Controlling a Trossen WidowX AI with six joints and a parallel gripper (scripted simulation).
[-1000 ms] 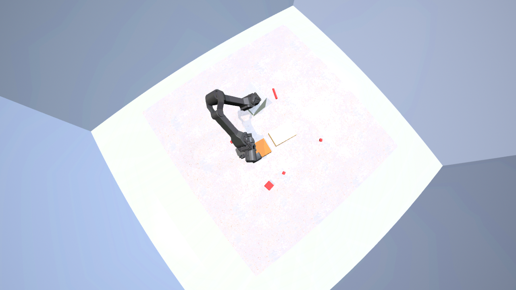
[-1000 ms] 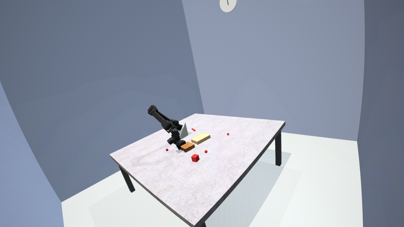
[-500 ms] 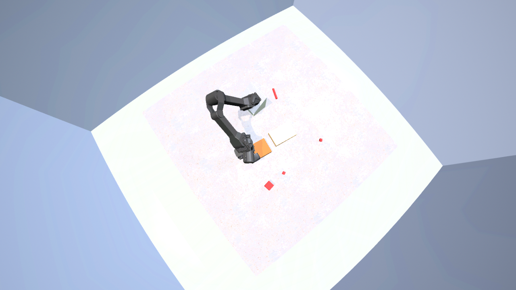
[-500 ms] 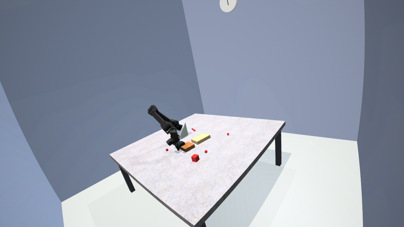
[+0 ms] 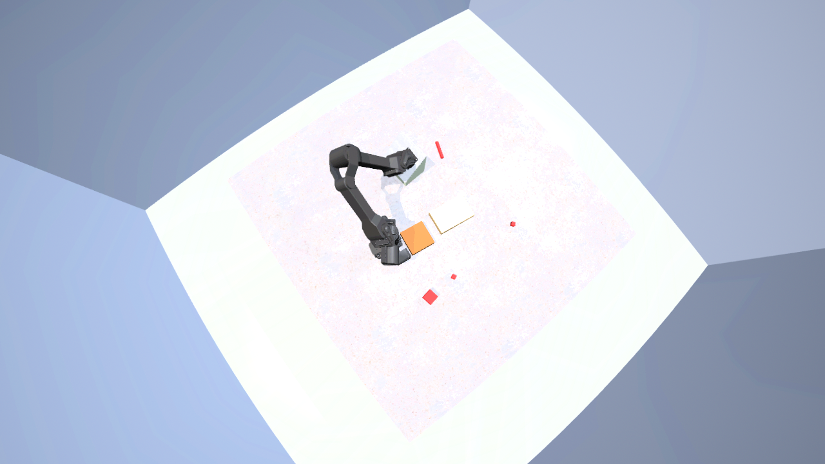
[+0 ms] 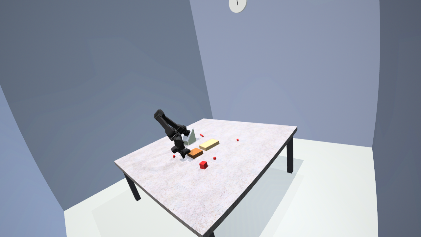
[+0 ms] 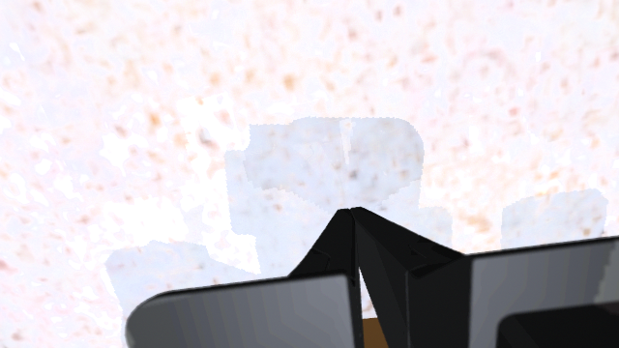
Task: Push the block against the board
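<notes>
My gripper tip is 90 mm to the right of the orange square block, 40 mm short of it and 10 mm below it. Round my gripper tip: red cube (250 mm ahead, 20 mm above, 10 mm to the right); then red stick (410 mm to the left, 210 mm behind); then pale cream board (260 mm to the left, 50 mm ahead, 10 mm above).
</notes>
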